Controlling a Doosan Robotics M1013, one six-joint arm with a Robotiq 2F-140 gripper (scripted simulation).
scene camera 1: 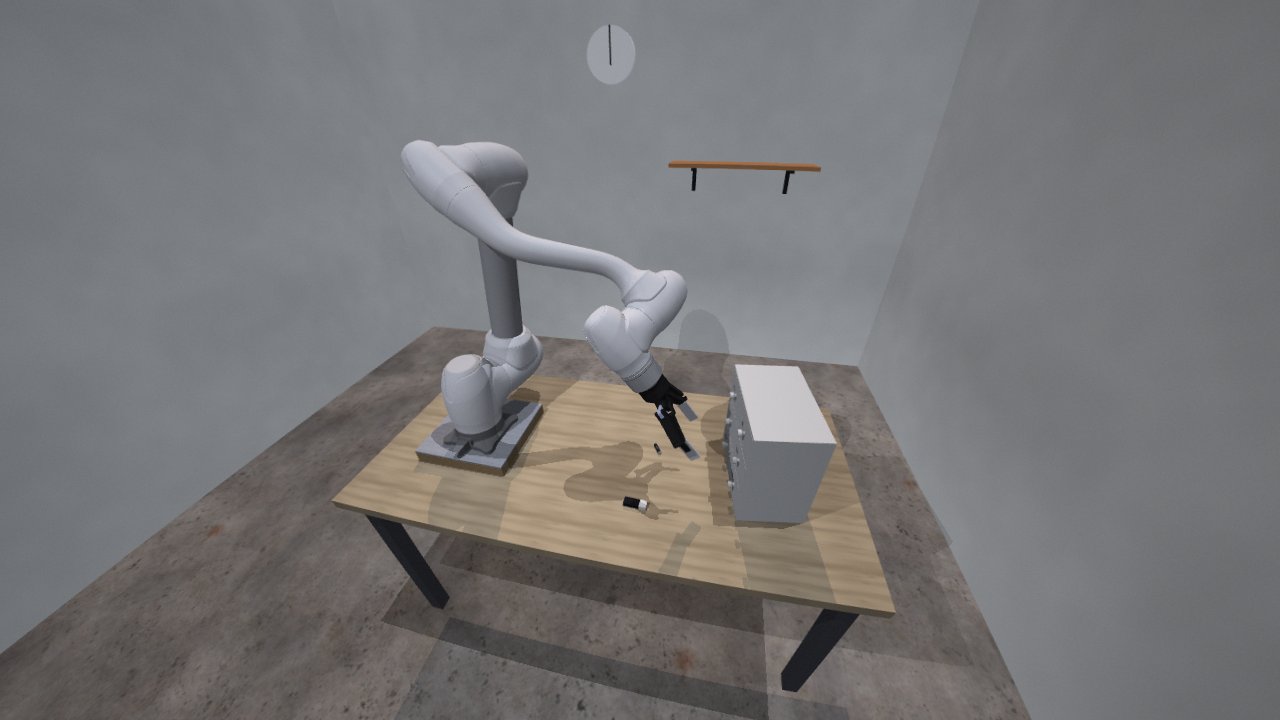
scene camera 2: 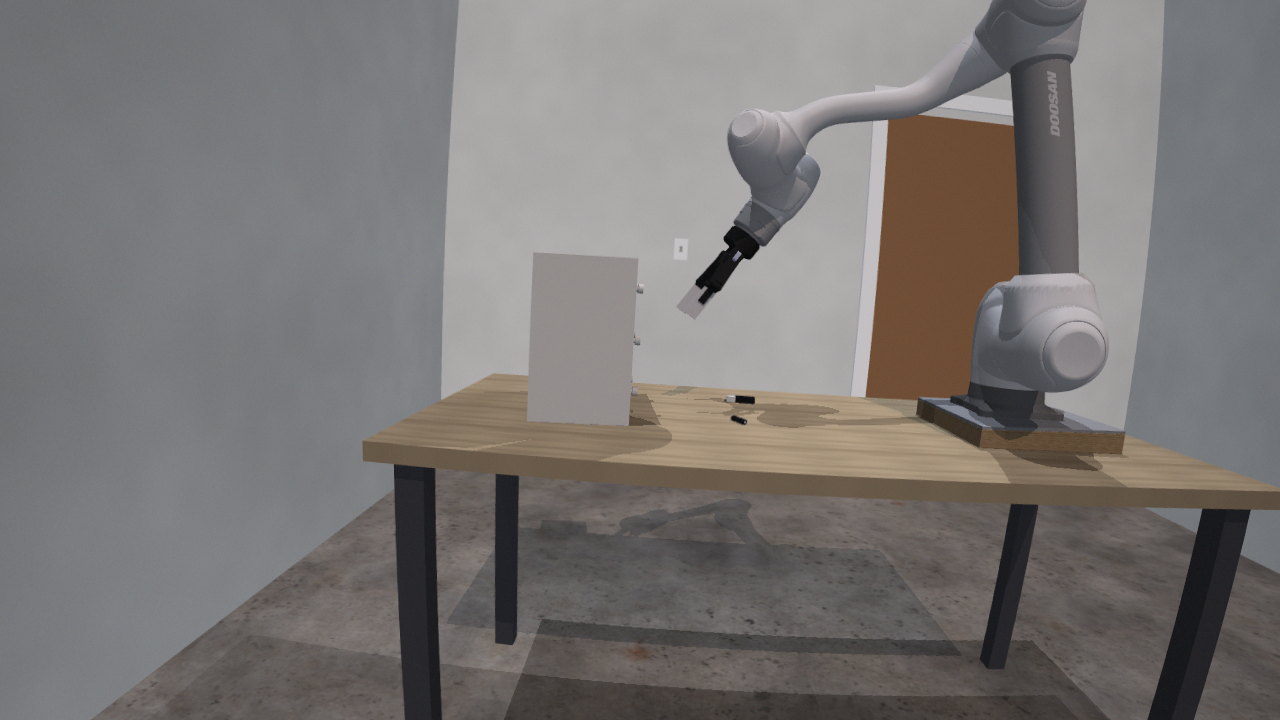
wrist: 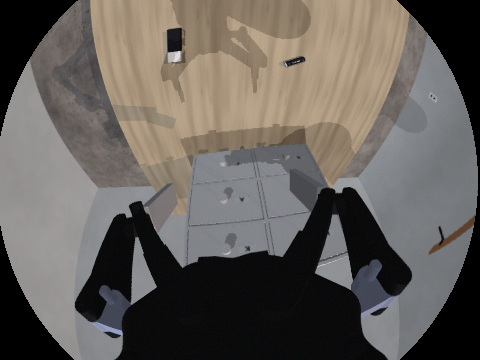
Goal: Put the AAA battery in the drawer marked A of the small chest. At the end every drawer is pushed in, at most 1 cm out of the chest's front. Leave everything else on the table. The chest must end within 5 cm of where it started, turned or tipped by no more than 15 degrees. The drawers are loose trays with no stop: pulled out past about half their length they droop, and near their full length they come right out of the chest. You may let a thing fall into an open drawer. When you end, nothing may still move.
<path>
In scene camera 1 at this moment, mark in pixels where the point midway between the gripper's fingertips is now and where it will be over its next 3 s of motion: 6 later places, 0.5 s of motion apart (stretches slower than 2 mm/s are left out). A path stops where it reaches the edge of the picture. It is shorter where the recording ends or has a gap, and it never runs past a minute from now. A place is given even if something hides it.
The gripper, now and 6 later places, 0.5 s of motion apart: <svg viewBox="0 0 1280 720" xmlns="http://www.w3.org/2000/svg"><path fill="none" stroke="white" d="M694 437L699 440L703 442L708 446L712 448L712 448L709 446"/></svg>
</path>
